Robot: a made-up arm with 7 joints. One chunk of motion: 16 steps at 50 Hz.
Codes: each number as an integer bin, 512 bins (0 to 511) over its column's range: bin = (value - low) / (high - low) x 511, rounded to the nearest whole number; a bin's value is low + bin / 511 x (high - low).
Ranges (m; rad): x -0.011..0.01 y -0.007..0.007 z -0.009..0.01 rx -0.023..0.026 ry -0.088..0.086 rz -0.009..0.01
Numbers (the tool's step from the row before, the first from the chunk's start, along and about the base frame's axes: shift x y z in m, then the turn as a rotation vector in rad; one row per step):
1: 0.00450 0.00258 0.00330 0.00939 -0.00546 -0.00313
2: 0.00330 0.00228 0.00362 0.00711 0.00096 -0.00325
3: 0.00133 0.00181 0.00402 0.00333 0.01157 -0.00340
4: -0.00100 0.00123 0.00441 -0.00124 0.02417 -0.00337
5: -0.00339 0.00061 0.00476 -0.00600 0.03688 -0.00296
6: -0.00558 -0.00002 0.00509 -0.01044 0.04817 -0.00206
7: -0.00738 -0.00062 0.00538 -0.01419 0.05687 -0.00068
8: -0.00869 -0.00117 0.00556 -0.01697 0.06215 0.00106
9: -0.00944 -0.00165 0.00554 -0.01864 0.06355 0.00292
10: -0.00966 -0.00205 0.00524 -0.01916 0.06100 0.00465
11: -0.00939 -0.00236 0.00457 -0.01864 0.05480 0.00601
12: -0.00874 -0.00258 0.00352 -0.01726 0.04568 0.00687
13: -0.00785 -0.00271 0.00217 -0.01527 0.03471 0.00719
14: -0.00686 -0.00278 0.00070 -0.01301 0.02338 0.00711
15: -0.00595 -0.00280 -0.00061 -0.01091 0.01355 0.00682
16: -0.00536 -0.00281 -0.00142 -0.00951 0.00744 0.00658
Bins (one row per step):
1: 377 350 331 338 242 158
2: 348 339 339 314 261 155
3: 300 322 350 275 292 151
4: 243 300 361 227 329 151
5: 185 278 370 177 367 162
6: 132 255 379 131 400 187
7: 88 233 387 92 425 224
8: 56 213 392 63 441 271
9: 38 195 391 45 445 321
10: 33 181 383 40 438 367
11: 39 169 365 45 419 404
12: 55 161 337 60 393 427
13: 77 157 300 81 360 435
14: 101 154 261 104 327 433
15: 123 153 226 126 298 425
16: 137 153 204 141 280 419

